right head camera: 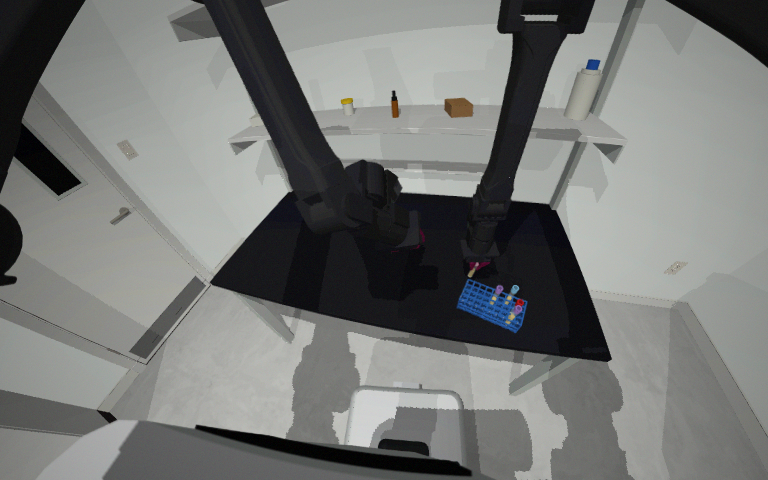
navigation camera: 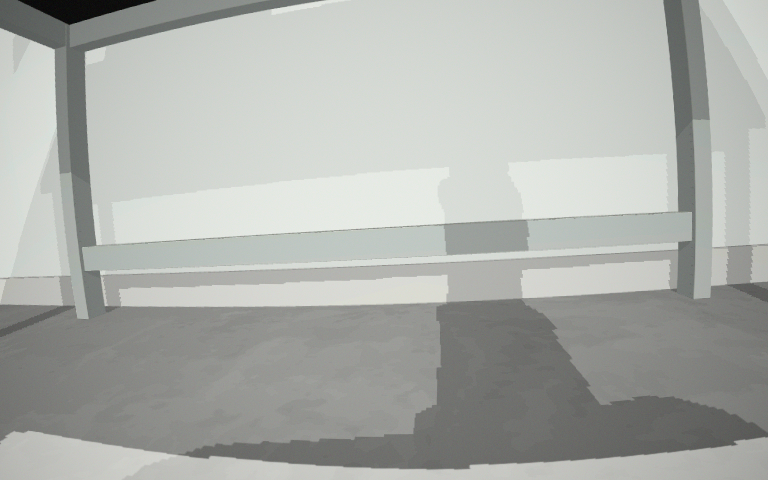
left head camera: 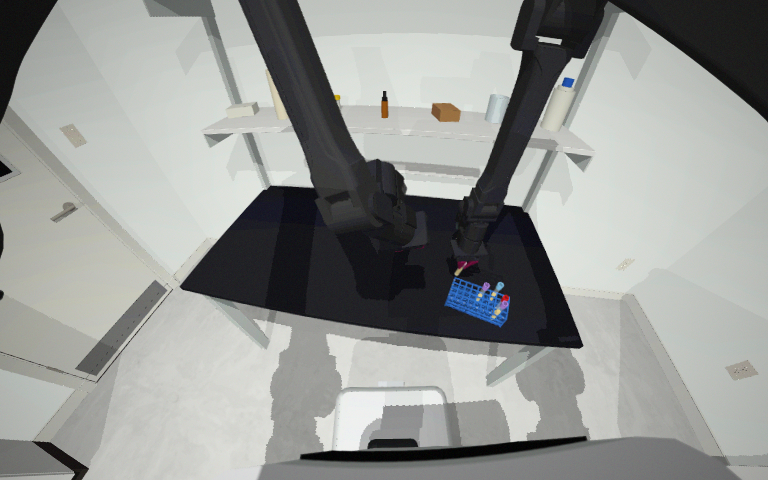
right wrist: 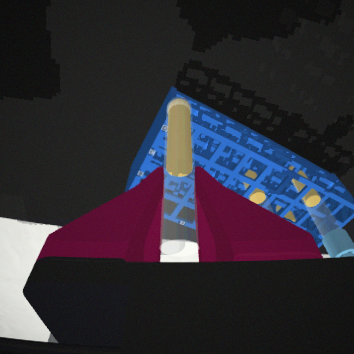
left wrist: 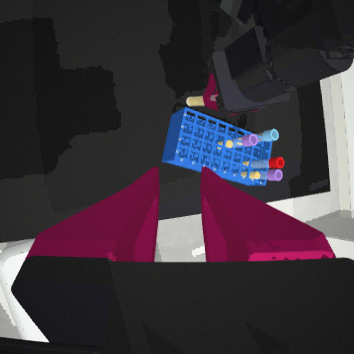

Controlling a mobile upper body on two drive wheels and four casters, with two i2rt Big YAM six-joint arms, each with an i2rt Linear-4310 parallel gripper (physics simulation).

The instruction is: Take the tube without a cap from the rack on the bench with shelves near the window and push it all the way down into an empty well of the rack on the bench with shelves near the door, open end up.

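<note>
A blue rack (left head camera: 478, 301) stands on the black bench at the front right, with several capped tubes at its right end. It also shows in the right head view (right head camera: 493, 305), the left wrist view (left wrist: 218, 150) and the right wrist view (right wrist: 239, 168). My right gripper (left head camera: 467, 265) is shut on the uncapped tube (right wrist: 178, 147), a clear tube with yellow filling. It holds the tube tilted just above the rack's far left corner (right head camera: 473, 270). My left gripper (left wrist: 179, 177) (left head camera: 411, 238) is shut on nothing, hovering over the bench middle.
A shelf behind the bench carries a brown bottle (left head camera: 384, 105), a brown box (left head camera: 446, 112), a white roll (left head camera: 496, 109) and a white bottle with a blue cap (left head camera: 558, 106). Shelf posts stand at the bench's back corners.
</note>
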